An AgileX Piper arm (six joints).
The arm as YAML. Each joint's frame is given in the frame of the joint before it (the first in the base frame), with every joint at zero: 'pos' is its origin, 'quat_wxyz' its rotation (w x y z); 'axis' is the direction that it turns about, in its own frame. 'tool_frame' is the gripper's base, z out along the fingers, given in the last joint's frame.
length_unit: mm
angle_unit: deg
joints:
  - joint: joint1
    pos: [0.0, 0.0, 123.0]
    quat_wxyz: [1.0, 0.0, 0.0, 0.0]
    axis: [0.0, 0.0, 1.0]
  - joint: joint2
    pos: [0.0, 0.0, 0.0]
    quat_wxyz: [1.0, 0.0, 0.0, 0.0]
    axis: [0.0, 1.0, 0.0]
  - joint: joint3
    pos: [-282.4, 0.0, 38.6]
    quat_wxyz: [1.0, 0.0, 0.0, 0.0]
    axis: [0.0, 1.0, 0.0]
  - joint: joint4
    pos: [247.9, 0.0, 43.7]
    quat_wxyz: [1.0, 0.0, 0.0, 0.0]
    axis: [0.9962, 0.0, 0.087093]
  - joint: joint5
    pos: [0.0, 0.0, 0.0]
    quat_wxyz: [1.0, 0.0, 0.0, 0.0]
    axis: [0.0, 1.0, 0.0]
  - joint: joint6
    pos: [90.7, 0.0, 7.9]
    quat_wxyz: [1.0, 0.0, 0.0, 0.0]
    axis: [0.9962, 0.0, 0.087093]
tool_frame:
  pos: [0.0, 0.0, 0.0]
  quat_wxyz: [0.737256, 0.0, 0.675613, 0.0]
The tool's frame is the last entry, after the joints.
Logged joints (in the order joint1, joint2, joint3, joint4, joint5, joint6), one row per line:
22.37 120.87 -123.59 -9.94 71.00 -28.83
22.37 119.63 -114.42 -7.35 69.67 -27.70
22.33 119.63 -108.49 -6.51 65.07 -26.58
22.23 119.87 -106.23 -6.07 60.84 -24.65
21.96 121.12 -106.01 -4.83 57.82 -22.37
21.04 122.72 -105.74 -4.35 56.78 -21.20
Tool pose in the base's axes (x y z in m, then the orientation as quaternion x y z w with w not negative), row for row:
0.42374 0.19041 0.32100 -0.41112 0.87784 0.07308 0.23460
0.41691 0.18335 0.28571 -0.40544 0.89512 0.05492 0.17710
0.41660 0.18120 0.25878 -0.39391 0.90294 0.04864 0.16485
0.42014 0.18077 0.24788 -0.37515 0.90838 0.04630 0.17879
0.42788 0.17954 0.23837 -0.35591 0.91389 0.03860 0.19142
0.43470 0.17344 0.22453 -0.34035 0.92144 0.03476 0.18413
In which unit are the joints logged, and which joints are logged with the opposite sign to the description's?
The joints are logged in degrees. Opposite sign: joint4.
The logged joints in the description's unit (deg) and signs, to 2 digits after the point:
22.37 120.87 -123.59 9.94 71.00 -28.83
22.37 119.63 -114.42 7.35 69.67 -27.70
22.33 119.63 -108.49 6.51 65.07 -26.58
22.23 119.87 -106.23 6.07 60.84 -24.65
21.96 121.12 -106.01 4.83 57.82 -22.37
21.04 122.72 -105.74 4.35 56.78 -21.20

